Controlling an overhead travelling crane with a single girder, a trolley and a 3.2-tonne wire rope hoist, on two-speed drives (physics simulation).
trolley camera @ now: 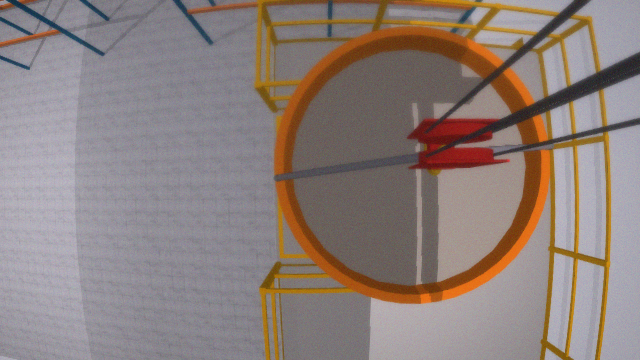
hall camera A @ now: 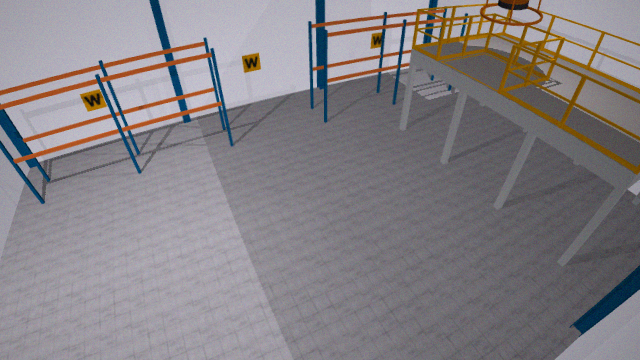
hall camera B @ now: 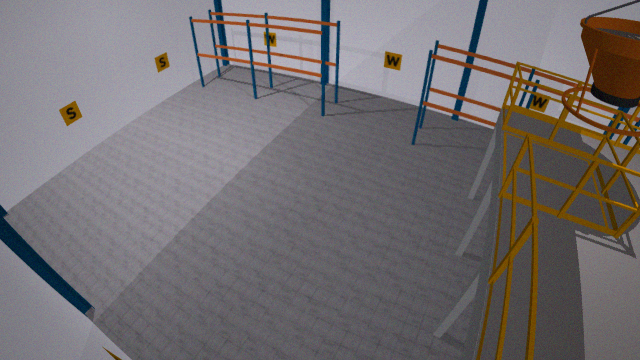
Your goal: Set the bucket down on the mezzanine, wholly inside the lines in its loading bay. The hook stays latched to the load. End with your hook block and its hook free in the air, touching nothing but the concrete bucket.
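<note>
The orange concrete bucket (hall camera A: 513, 4) (hall camera B: 612, 55) (trolley camera: 539, 190) hangs upright over the mezzanine (hall camera A: 600, 125) (hall camera B: 555, 300) (trolley camera: 325, 325), its foot ring (hall camera A: 511, 21) (hall camera B: 566, 102) above the deck. Its upper part is cut off in hall camera A and its right side in hall camera B. In the trolley view my red hook block (trolley camera: 435, 147) is over the bucket, with the hook mostly hidden beneath it; the bucket's grey bail (trolley camera: 350, 167) runs to it. The hook is shut on the bucket. A yellow bay line (trolley camera: 280, 235) shows left of the rim; the bucket hides most of the bay.
Yellow railings (hall camera A: 575, 102) (hall camera B: 535, 250) (trolley camera: 576, 200) edge the deck, with railing ends on both sides of the bay's opening at left in the trolley view. Blue and orange racks (hall camera A: 212, 90) (hall camera B: 252, 60) stand along the W wall, one behind the mezzanine's end.
</note>
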